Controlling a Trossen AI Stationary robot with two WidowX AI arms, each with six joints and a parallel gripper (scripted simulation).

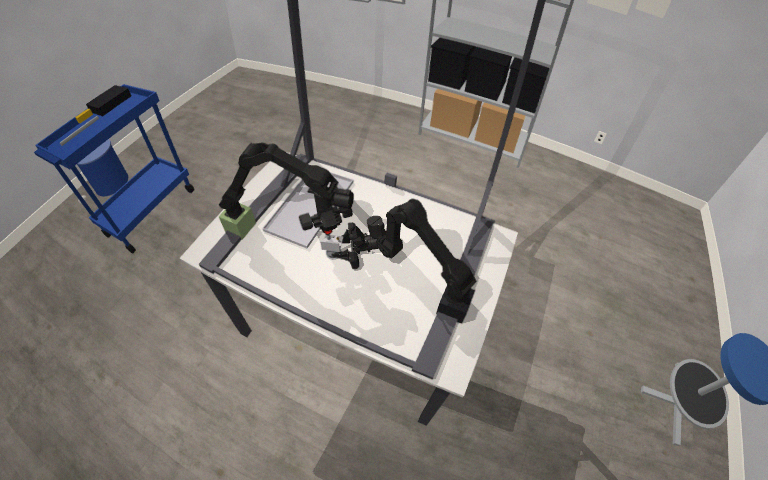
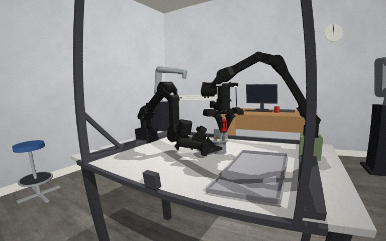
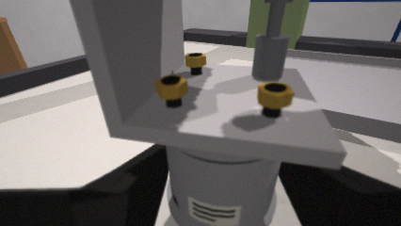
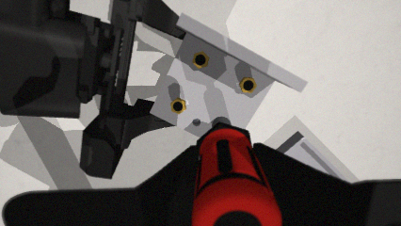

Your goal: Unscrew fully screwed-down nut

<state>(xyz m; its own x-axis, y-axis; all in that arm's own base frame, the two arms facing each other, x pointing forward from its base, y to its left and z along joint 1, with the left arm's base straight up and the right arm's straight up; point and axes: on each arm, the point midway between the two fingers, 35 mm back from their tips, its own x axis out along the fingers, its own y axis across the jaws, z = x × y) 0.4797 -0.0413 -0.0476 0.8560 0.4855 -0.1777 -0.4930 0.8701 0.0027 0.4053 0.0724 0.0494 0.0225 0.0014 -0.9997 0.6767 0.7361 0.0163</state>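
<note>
Now: right hand 3 cm above the red-handled nut driver. Also, from my right hand: l-shaped bracket 7 cm below, 2 cm to the left, 1 cm ahead; grey joint module 11 cm below, 2 cm to the left, 1 cm ahead; shallow grey tray 19 cm to the right, 18 cm behind, 14 cm below.
Now: left hand 1 cm short of the grey joint module and 3 cm to the left of it. From my left hand the other things lie so: l-shaped bracket (1 cm ahead, 3 cm to the right, 4 cm above); red-handled nut driver (5 cm to the right, 8 cm above); shallow grey tray (17 cm behind, 24 cm to the right, 3 cm below).
</note>
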